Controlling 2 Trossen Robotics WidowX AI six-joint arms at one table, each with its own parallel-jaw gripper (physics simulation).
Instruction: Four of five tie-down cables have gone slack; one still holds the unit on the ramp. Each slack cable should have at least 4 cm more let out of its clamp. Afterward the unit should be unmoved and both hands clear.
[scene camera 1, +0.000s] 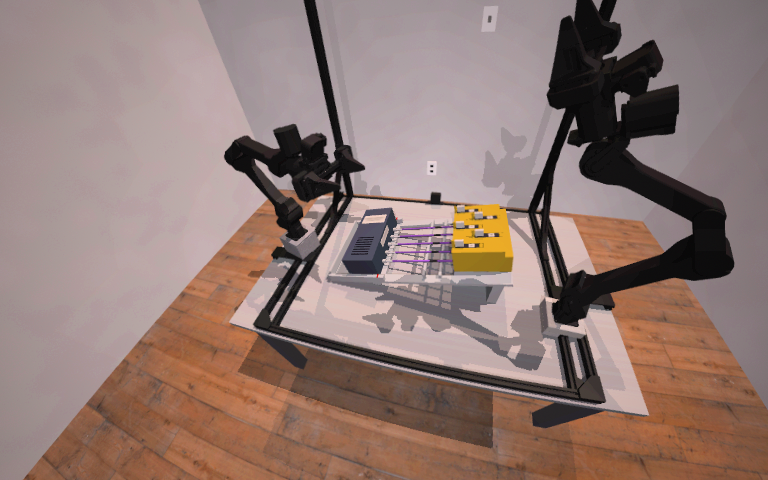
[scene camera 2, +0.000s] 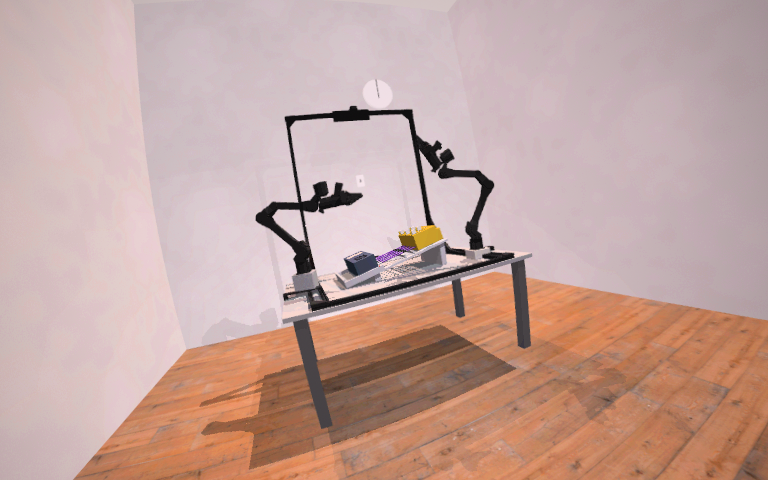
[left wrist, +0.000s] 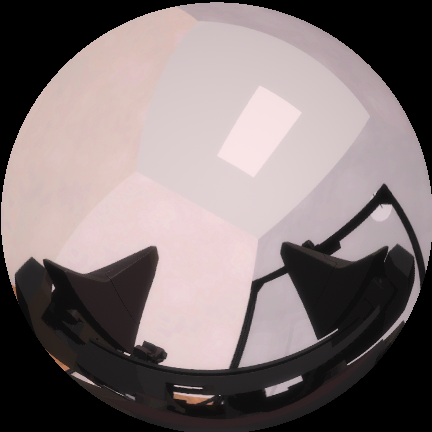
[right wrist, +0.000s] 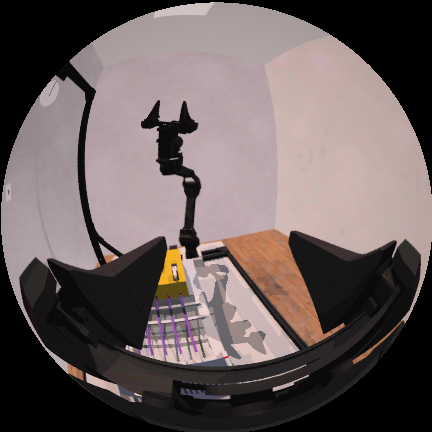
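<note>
The dark blue unit (scene camera 1: 361, 257) (scene camera 2: 361, 262) sits at the low end of the white ramp (scene camera 1: 356, 278) (scene camera 2: 362, 277). Purple cables (scene camera 1: 416, 260) (scene camera 2: 390, 256) (right wrist: 175, 325) run from it up to the yellow clamp block (scene camera 1: 481, 262) (scene camera 2: 421, 240) (right wrist: 172, 289), which has several white levers on top. Which cables are slack cannot be told. My right gripper (scene camera 1: 350, 177) (scene camera 2: 361, 195) (right wrist: 229, 240) is open and empty, above the unit's end of the ramp. My left gripper (scene camera 1: 577, 11) (scene camera 2: 417, 137) (left wrist: 220, 251) (right wrist: 170, 99) is open and empty, raised high and pointing upward.
A black upright frame (scene camera 1: 321, 79) (scene camera 2: 292, 169) stands at the back of the table. Black rails (scene camera 1: 419, 363) edge the table top (scene camera 1: 339, 316). The left wrist view shows walls, ceiling and a bright ceiling panel (left wrist: 260, 131).
</note>
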